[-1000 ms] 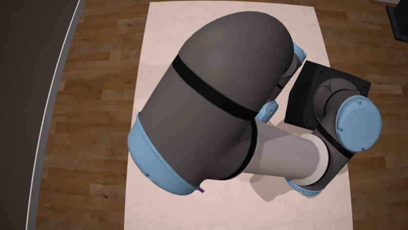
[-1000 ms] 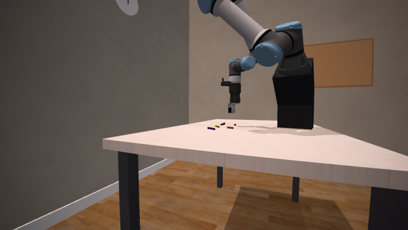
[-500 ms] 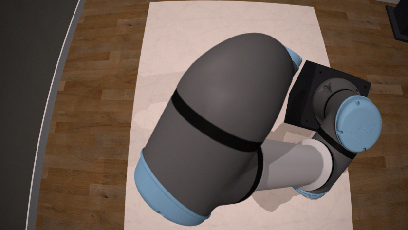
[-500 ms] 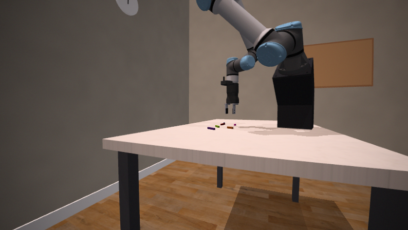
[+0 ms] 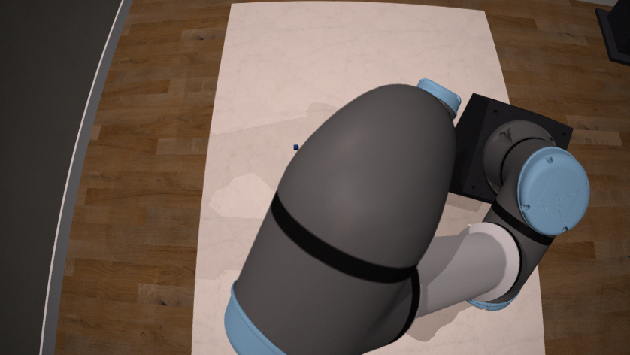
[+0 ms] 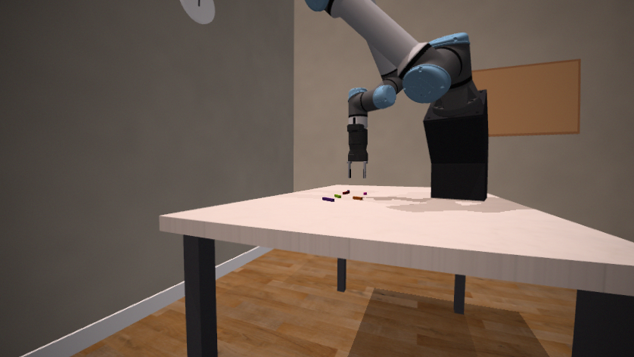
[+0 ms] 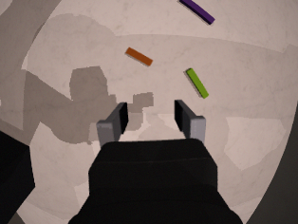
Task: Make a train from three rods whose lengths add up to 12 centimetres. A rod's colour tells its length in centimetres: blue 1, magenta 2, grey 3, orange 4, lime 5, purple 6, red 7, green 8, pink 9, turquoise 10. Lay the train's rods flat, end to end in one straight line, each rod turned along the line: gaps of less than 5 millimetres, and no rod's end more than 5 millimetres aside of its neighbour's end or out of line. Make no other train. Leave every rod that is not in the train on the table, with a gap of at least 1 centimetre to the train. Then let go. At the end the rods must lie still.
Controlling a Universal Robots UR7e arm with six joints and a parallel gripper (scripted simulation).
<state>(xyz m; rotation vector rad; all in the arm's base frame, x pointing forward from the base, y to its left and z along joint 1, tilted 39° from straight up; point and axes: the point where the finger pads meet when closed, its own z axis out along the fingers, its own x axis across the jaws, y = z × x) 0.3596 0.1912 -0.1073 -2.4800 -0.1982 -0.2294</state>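
My gripper is now 30 mm past the orange rod, 60 mm to the right of it and 90 mm above it. From my hand the other things lie so: magenta rod (10 mm ahead, 130 mm to the right, 90 mm below); purple rod (50 mm ahead, 150 mm to the left, 90 mm below); lime rod (70 mm ahead, 30 mm to the left, 90 mm below).
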